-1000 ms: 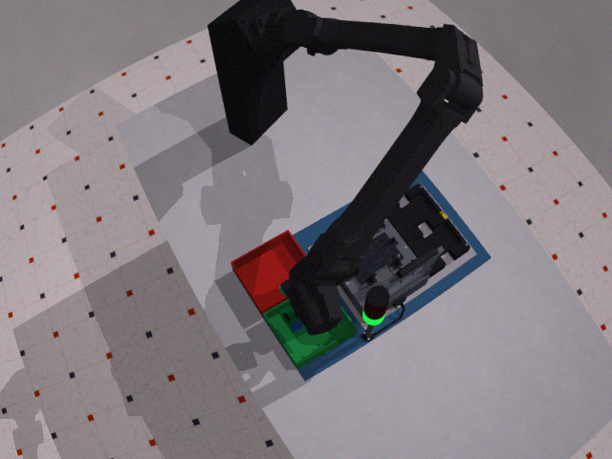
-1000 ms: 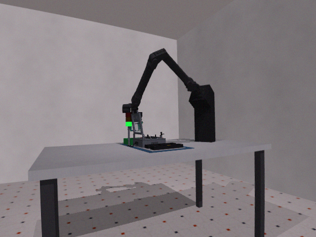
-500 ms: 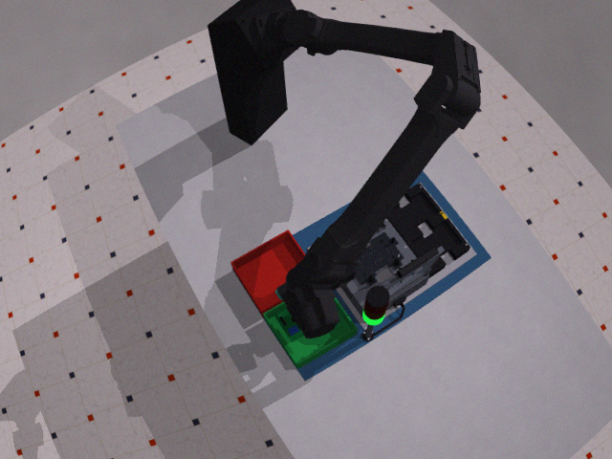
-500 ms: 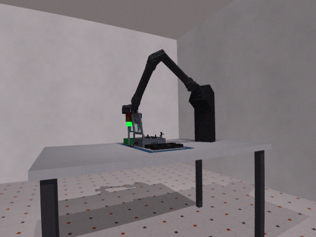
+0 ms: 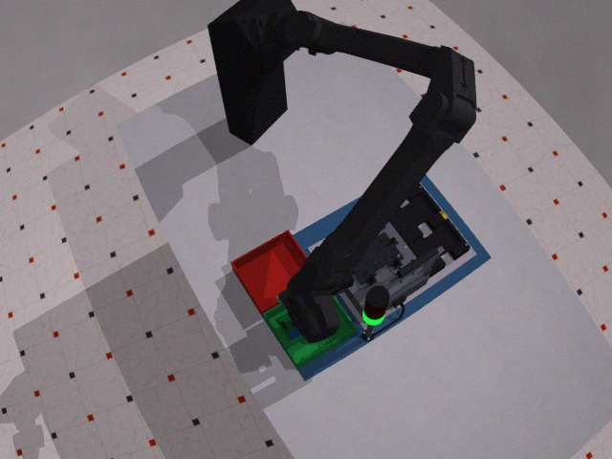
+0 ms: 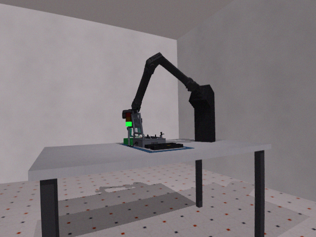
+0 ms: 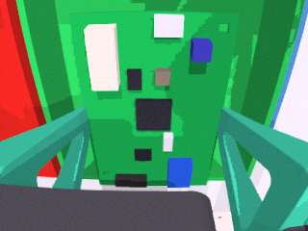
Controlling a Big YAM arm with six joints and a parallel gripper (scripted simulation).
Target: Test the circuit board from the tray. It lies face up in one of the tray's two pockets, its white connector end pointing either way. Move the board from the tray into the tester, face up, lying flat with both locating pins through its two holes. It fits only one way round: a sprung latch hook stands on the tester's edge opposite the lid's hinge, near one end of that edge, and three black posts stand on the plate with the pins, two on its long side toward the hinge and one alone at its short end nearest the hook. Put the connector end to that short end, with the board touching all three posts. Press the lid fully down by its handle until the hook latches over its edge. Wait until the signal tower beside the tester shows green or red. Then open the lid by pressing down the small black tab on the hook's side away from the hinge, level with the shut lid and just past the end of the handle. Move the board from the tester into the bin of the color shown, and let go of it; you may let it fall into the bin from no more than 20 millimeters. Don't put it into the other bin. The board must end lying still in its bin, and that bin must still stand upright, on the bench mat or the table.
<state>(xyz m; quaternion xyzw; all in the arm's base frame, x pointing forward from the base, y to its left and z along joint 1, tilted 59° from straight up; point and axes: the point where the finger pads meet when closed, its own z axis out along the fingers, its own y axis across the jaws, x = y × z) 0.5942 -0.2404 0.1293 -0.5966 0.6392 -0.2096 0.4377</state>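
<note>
Right now the green bin is 5 cm below my hand and 1 cm to the left of it. Round my hand: green circuit board (right at my hand); then red bin (15 cm behind, 5 cm below, 1 cm to the right); then tester plate (21 cm to the left, 7 cm behind).
</note>
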